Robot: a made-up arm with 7 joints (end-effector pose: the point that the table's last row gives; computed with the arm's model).
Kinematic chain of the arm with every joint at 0, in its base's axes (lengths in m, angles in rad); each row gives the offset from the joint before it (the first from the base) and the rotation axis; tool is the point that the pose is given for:
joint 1: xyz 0 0 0.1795 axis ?
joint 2: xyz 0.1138 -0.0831 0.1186 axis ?
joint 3: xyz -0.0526 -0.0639 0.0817 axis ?
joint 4: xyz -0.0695 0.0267 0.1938 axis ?
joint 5: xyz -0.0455 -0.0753 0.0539 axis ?
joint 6: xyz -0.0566 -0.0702 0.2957 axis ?
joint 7: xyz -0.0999 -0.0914 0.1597 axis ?
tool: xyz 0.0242 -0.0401 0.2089
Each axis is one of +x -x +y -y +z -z.
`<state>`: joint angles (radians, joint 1 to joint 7).
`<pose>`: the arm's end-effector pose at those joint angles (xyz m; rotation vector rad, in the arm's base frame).
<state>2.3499 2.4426 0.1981 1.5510 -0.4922 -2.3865 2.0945</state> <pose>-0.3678 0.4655 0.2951 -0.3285 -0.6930 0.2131</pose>
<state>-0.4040 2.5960 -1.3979 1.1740 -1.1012 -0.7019 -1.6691</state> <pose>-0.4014 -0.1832 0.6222 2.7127 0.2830 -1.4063</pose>
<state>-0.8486 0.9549 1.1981 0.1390 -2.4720 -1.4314 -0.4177</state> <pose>0.5089 -0.4388 0.0846 2.1548 -0.4394 1.2456</pose>
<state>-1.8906 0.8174 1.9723 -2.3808 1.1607 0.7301 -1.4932</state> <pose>-0.1957 0.5009 0.6915 -0.0377 0.9498 -1.6102</pose>
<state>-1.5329 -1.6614 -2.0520 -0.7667 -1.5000 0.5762 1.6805</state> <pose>0.2471 0.2943 0.8697 -1.4749 -0.5991 0.1788</pose>
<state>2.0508 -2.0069 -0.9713 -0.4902 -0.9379 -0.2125 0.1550</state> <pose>0.4228 0.4682 0.9069 -0.6895 0.4924 0.3183</pose>
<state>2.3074 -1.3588 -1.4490 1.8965 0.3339 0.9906 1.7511</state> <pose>0.5592 0.5320 0.1098 2.9813 -0.2873 0.6894</pose>
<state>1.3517 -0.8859 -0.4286 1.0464 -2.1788 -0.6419 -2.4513</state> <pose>-0.1354 0.2953 0.3035 -1.0483 0.4992 -1.7814</pose>
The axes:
joint 1: -z
joint 2: +x
joint 3: +y
joint 4: -z
joint 5: +y
joint 6: -x
joint 7: -y

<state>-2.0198 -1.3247 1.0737 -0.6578 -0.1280 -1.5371 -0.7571</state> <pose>-0.1798 0.4728 0.7491 -0.7075 1.5447 0.9495</pose>
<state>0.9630 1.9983 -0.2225 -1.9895 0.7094 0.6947 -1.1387</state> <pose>-0.7959 -0.3171 0.3095 -0.4828 -0.3024 -0.4043</pose>
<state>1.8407 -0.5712 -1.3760 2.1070 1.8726 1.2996 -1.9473</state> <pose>-0.4209 0.2168 0.2391 1.7398 1.3207 -0.7095</pose>
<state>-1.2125 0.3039 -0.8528 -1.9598 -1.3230 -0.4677 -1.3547</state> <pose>0.5331 -0.1666 0.8301 0.3705 1.0518 -2.6169</pose>
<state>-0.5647 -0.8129 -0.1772 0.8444 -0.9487 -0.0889 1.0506</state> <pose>-0.7845 -0.1442 0.2691 -0.4677 -2.5815 0.4655</pose>
